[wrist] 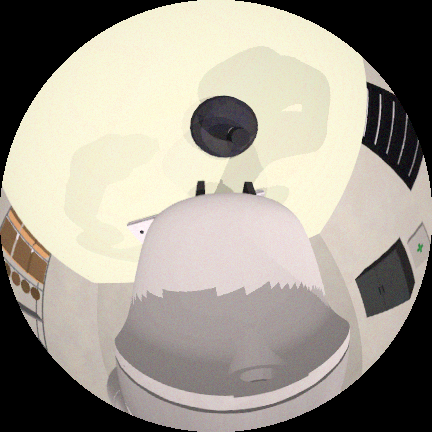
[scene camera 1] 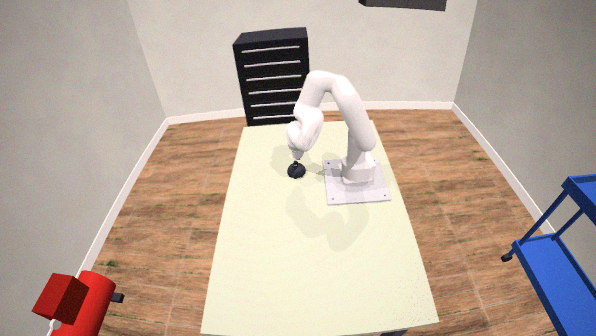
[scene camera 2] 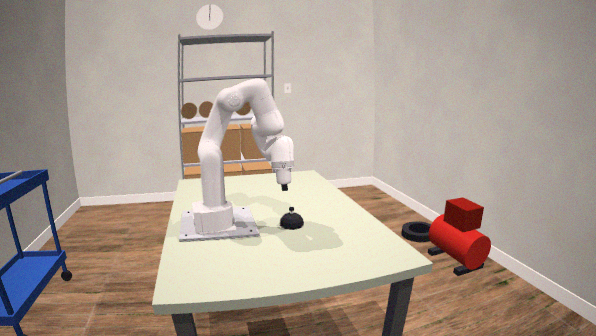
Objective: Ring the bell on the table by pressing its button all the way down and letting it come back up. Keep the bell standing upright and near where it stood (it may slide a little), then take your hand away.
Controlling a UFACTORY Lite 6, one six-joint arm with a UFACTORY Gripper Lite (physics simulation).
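Seen in the pictures: end effector, tool point: [wrist: 224, 204] [scene camera 1: 298, 155] [scene camera 2: 284, 187]; arm's base, origin of the base link: [scene camera 1: 354, 172] [scene camera 2: 216, 225].
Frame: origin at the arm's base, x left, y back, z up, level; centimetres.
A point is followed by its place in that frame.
The black domed bell [scene camera 1: 296, 171] @(x -2.2, y -26.1, z 2.4 cm) [scene camera 2: 291, 221] @(x -8.5, y -24.8, z 1.8 cm) [wrist: 220, 117] @(x -4.3, y -27.8, z 3.1 cm) stands upright on the pale table [scene camera 1: 320, 280] @(x 48.9, y -22.5, z -1.1 cm) [scene camera 2: 240, 280] @(x -36.5, y -1.4, z -1.1 cm) [wrist: 125, 70] @(x 4.0, y -38.4, z -1.1 cm). Its small round button [scene camera 2: 291, 209] @(x -6.0, y -25.7, z 5.2 cm) [wrist: 239, 135] @(x -5.1, y -26.2, z 5.5 cm) is up, with a short light stem showing under it in scene camera 2. My gripper [scene camera 2: 284, 188] [wrist: 225, 188] @(x -1.8, y -24.7, z 11.9 cm) hangs above the bell, apart from it, with a clear gap between the fingertips and the button. In the wrist view the two dark fingers stand apart with nothing between them. In scene camera 1 the fingers are too small to make out.
The robot's base plate [scene camera 1: 357, 195] @(x 13.8, y -2.0, z 0.0 cm) [scene camera 2: 187, 233] @(x -4.7, y 10.9, z 0.0 cm) lies on the table beside the bell. Off the table are a black drawer cabinet [scene camera 1: 272, 75], a blue cart [scene camera 1: 540, 243] [scene camera 2: 35, 260], a red machine [scene camera 1: 92, 305] [scene camera 2: 457, 242] and a shelf rack [scene camera 2: 225, 38].
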